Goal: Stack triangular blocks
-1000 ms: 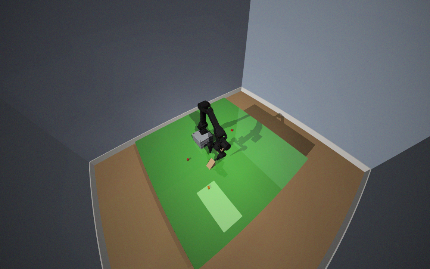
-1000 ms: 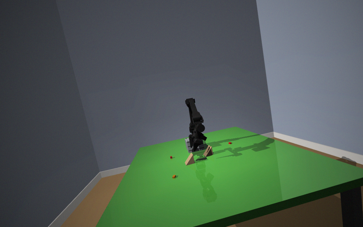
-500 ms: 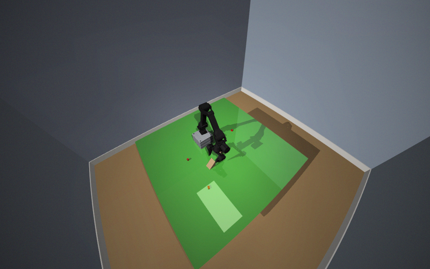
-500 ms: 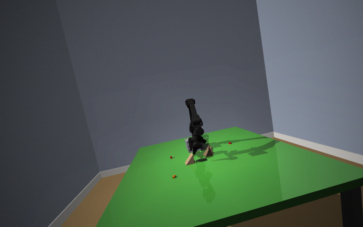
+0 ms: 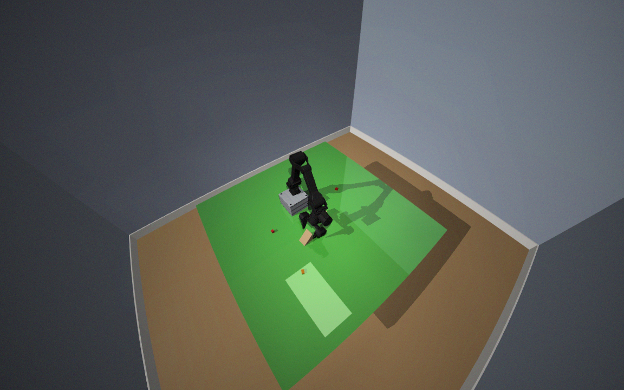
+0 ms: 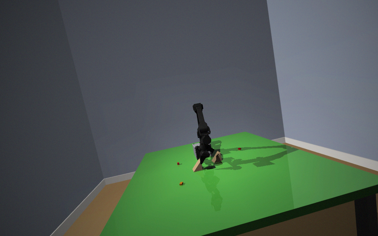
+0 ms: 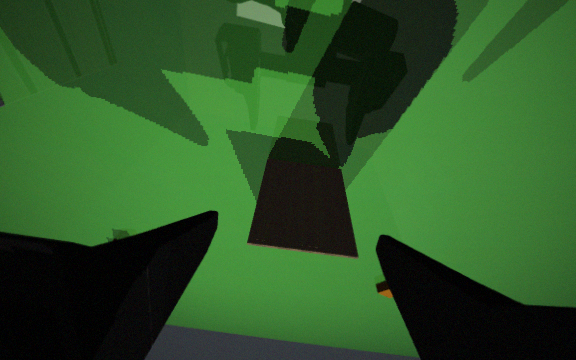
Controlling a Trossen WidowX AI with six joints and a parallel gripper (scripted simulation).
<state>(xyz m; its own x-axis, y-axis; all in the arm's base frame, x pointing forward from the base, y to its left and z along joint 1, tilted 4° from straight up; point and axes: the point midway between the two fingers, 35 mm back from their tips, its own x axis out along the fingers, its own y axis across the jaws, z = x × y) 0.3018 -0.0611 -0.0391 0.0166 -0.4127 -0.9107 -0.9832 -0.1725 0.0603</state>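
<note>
My gripper tip is now 30 mm above the triangular block and 10 mm to the left of it. Also, from my gripper tip: orange piece 170 mm ahead, 140 mm to the right, 50 mm below; red cube 180 mm to the right, 160 mm behind, 40 mm below.
</note>
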